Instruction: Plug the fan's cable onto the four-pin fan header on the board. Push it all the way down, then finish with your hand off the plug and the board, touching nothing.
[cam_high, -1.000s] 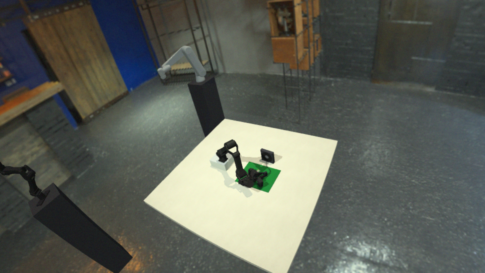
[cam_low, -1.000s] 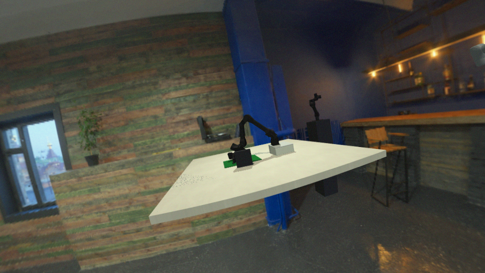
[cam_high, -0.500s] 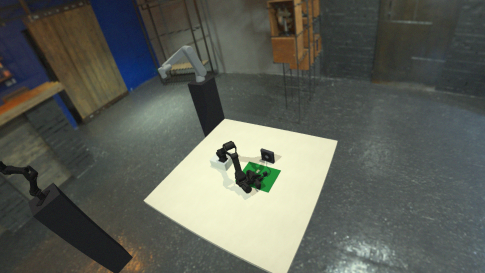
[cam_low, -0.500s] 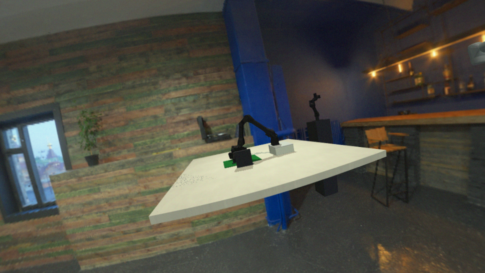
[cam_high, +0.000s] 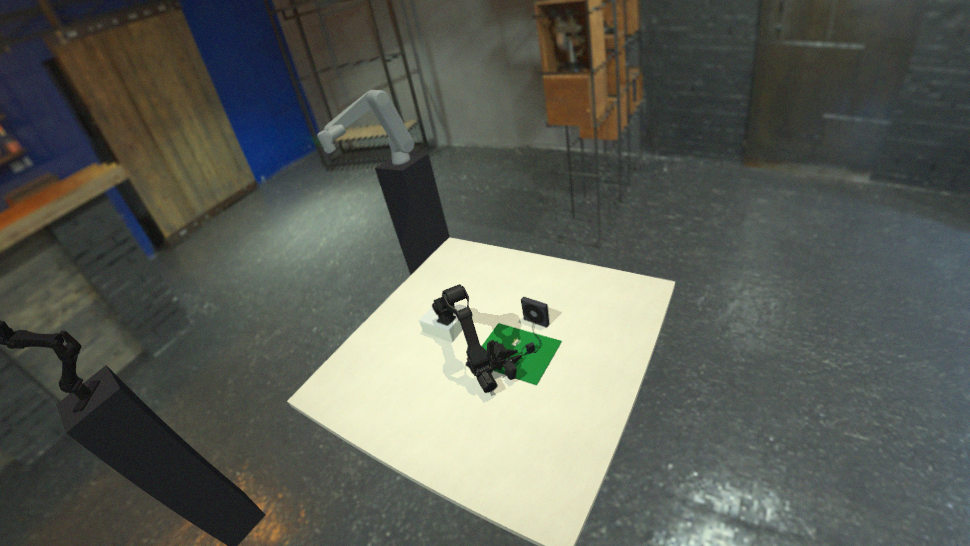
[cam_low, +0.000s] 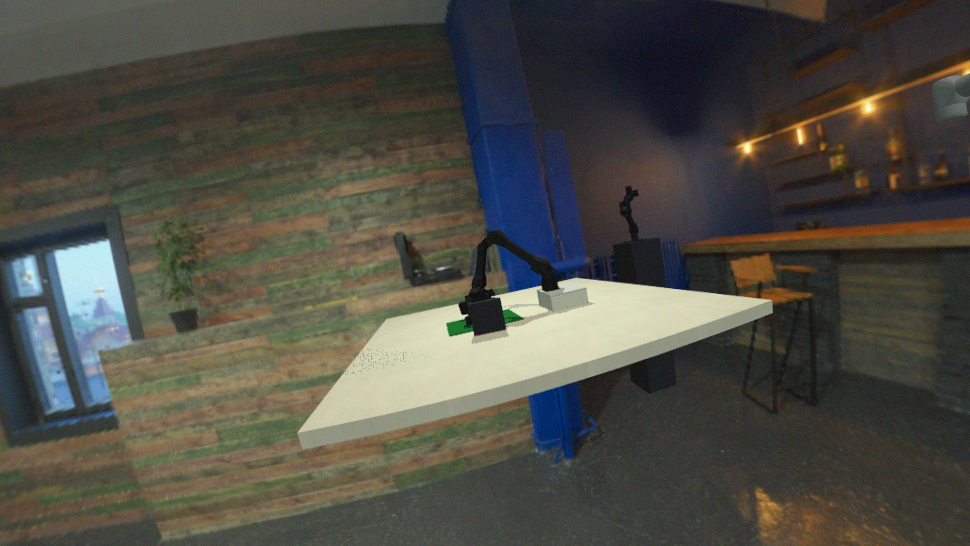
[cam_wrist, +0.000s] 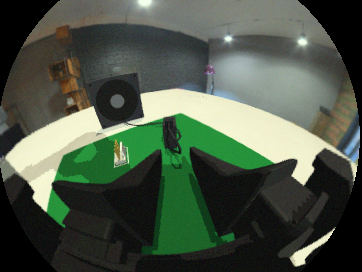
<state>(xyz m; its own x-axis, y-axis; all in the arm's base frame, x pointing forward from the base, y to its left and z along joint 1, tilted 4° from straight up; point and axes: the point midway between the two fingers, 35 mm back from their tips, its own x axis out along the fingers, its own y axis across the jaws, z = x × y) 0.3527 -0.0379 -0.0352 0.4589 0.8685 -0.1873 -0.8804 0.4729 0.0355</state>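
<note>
Right now my gripper tip is 5 cm to the right of the black plug, 2 cm short of it and 1 cm above it. From my gripper tip the other things lie so: black fan box (20 cm to the left, 4 cm behind, 3 cm above); pale header (6 cm to the left, 6 cm behind, 3 cm below); green board (5 cm below, 3 cm behind, 2 cm to the left).
</note>
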